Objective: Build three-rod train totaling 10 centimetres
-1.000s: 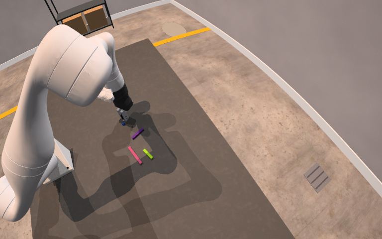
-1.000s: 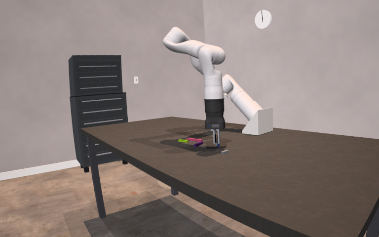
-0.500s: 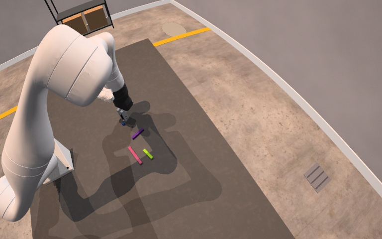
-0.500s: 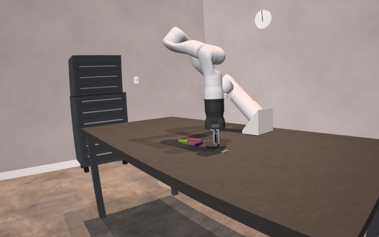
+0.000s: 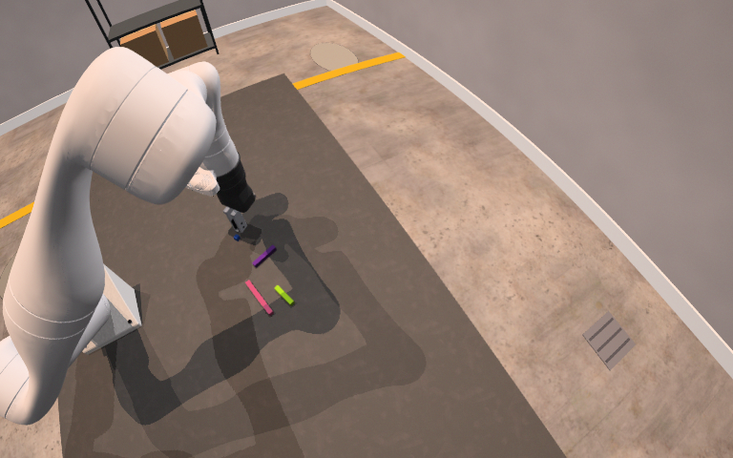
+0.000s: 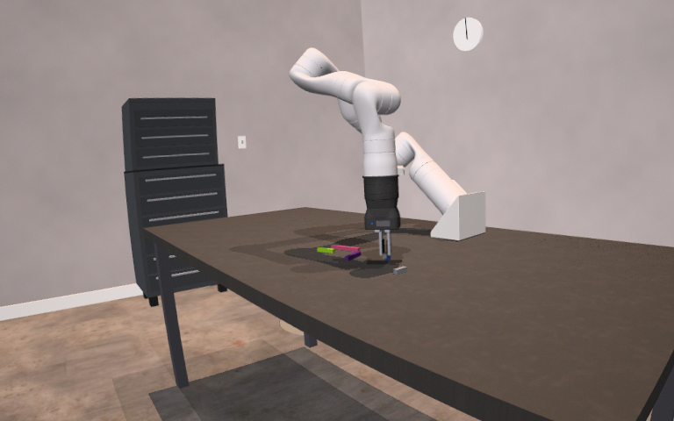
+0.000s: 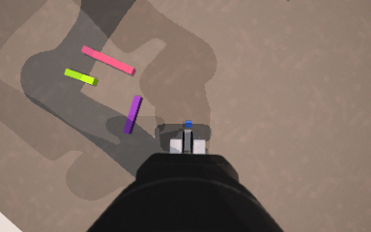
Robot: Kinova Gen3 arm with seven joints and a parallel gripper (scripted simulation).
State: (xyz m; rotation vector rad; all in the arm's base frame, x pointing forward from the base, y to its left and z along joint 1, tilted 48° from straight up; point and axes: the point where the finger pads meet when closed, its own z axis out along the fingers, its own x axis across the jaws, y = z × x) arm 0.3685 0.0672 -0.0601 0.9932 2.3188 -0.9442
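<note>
Right now my hand is 20 mm past the blue rod, 10 mm to the left of it and 30 mm above it. The rest, counted from my hand: lime rod (40 mm ahead, 190 mm to the right, 30 mm below); purple rod (30 mm ahead, 90 mm to the right, 30 mm below); pink rod (10 mm behind, 180 mm to the right, 30 mm below).
</note>
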